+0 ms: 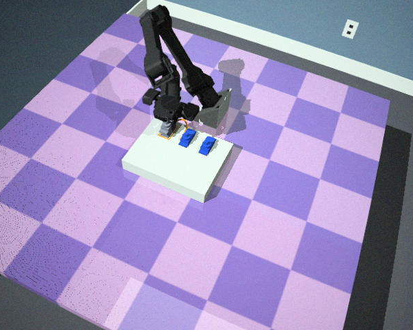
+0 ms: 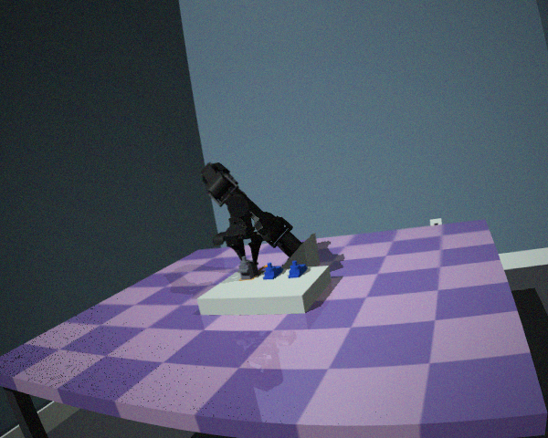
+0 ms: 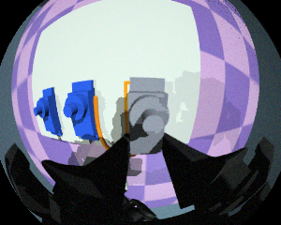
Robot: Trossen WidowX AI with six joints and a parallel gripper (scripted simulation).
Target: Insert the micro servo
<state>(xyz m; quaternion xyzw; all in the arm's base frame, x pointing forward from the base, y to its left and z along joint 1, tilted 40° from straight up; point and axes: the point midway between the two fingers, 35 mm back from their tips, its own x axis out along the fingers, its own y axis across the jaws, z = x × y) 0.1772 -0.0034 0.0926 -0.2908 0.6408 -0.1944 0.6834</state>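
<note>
My gripper tip is now 110 mm short of the white deck, 90 mm to the right of it and 60 mm above it.
</note>
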